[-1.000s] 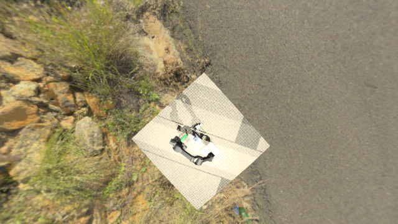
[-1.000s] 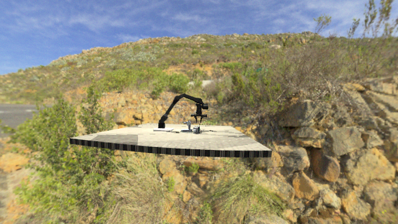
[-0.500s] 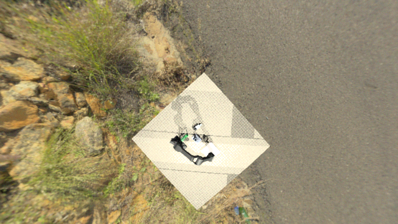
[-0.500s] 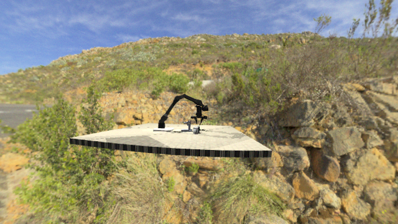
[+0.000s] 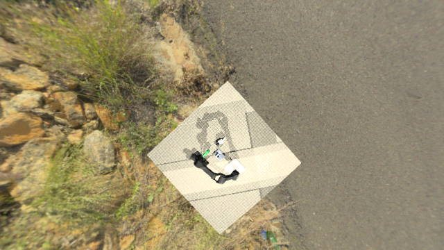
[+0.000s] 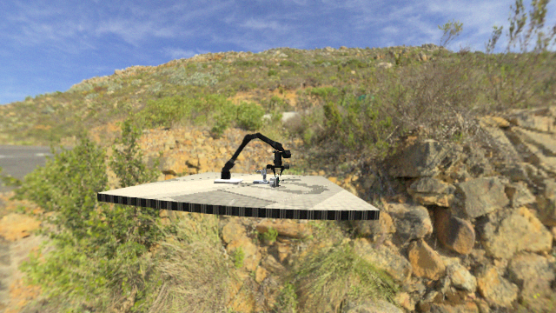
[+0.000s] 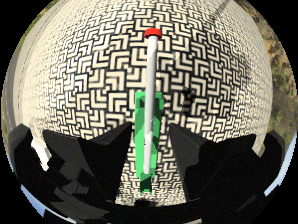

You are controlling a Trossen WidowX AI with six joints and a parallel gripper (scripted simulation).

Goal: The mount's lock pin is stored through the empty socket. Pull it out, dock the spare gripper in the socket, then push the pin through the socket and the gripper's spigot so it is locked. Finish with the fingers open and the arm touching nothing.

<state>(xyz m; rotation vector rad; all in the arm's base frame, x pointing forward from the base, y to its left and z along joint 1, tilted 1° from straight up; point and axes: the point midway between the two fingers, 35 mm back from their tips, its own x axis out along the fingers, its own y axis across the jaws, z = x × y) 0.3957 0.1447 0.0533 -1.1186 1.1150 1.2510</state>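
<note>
My gripper tip is 40 mm to the left of the green strip and 10 mm above it. The rest, counted from my gripper tip: grey mount: 150 mm to the right, 110 mm behind, 20 mm above; spare gripper: 280 mm to the right, 20 mm behind.
</note>
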